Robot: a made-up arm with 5 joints.
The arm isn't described. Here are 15 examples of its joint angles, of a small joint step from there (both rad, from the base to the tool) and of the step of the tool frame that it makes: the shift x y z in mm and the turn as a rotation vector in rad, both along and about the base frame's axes.
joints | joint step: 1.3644 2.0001 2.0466 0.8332 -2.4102 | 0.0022 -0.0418 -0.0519 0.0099 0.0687
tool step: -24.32 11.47 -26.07 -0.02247 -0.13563 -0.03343
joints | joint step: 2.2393 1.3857 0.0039 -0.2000 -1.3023 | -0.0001 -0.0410 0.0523 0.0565 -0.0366
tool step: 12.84 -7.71 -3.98 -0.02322 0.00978 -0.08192
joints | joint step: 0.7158 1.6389 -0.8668 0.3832 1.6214 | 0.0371 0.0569 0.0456 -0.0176 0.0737
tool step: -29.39 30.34 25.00 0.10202 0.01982 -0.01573
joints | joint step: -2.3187 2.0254 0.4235 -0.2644 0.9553 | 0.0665 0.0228 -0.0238 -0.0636 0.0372
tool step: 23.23 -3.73 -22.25 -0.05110 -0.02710 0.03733
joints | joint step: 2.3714 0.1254 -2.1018 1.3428 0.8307 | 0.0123 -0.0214 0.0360 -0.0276 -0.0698
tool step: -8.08 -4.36 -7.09 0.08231 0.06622 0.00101
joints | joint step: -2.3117 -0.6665 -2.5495 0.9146 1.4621 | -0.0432 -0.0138 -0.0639 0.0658 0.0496
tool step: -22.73 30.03 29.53 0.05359 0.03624 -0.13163
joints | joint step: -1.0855 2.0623 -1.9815 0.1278 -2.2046 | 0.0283 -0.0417 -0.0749 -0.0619 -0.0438
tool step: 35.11 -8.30 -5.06 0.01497 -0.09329 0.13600
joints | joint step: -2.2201 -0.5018 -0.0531 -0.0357 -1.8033 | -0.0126 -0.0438 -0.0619 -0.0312 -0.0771
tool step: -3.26 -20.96 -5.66 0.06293 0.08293 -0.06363
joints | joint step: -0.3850 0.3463 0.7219 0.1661 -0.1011 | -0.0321 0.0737 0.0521 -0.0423 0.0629
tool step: -0.61 35.85 5.93 -0.00912 0.01292 -0.11046
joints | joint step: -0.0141 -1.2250 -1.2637 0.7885 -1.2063 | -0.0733 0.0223 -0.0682 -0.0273 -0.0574
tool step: 16.33 -15.60 -83.77 -0.04061 0.10558 -0.05833
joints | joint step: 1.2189 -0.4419 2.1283 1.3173 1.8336 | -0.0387 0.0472 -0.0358 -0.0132 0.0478
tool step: 4.46 -3.74 -17.16 -0.05529 0.06287 0.01881
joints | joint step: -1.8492 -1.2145 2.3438 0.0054 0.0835 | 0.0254 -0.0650 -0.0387 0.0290 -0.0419
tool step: 8.96 -25.00 4.08 0.07491 0.00536 0.02223
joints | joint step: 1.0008 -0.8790 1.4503 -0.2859 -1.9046 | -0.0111 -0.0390 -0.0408 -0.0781 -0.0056
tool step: 11.11 -16.19 6.15 -0.07788 -0.04287 0.04204
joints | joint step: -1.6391 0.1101 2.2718 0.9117 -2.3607 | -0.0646 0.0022 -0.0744 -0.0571 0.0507
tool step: -48.40 8.72 39.05 0.09148 0.03873 0.04348
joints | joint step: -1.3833 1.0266 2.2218 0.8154 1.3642 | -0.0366 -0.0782 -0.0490 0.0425 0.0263
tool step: -30.46 24.73 7.90 0.07982 -0.01267 0.06615
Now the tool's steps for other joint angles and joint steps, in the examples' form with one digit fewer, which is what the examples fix.
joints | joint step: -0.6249 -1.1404 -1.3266 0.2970 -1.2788 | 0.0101 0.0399 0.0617 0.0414 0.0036
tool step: -3.4 -14.0 20.0 0.0376 -0.0769 -0.0386
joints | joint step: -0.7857 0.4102 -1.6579 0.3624 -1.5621 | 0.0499 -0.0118 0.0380 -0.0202 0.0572
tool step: 36.5 2.7 19.3 0.0233 -0.0514 -0.0290
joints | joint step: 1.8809 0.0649 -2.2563 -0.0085 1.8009 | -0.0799 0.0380 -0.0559 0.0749 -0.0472
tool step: 63.3 24.8 -6.5 -0.0235 -0.0001 0.0219
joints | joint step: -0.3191 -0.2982 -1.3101 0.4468 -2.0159 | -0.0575 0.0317 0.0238 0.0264 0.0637
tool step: -43.5 -15.7 -39.7 0.0646 0.0032 -0.0343
